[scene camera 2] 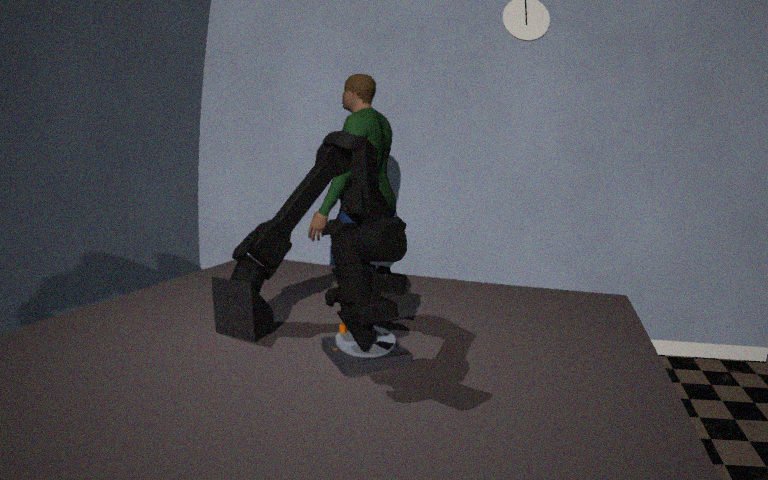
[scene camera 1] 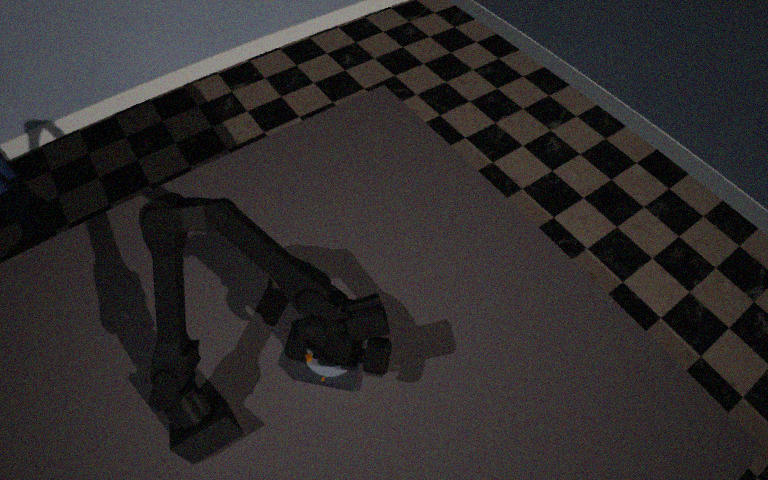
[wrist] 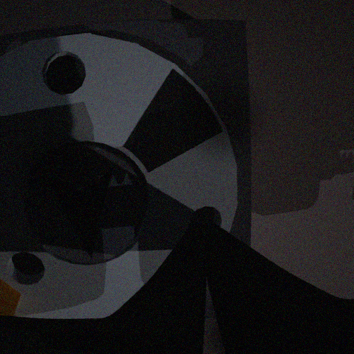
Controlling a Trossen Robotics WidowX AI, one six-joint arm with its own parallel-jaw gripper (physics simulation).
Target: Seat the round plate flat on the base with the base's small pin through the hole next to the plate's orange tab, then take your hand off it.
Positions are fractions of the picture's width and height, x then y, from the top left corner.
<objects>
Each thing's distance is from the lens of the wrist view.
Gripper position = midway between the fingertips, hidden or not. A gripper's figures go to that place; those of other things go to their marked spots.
gripper (wrist: 0.57, 0.66): 0.10 m
round grey plate (wrist: 0.37, 0.28): 0.09 m
dark square base (wrist: 0.60, 0.15): 0.11 m
round hub (wrist: 0.24, 0.57): 0.09 m
</objects>
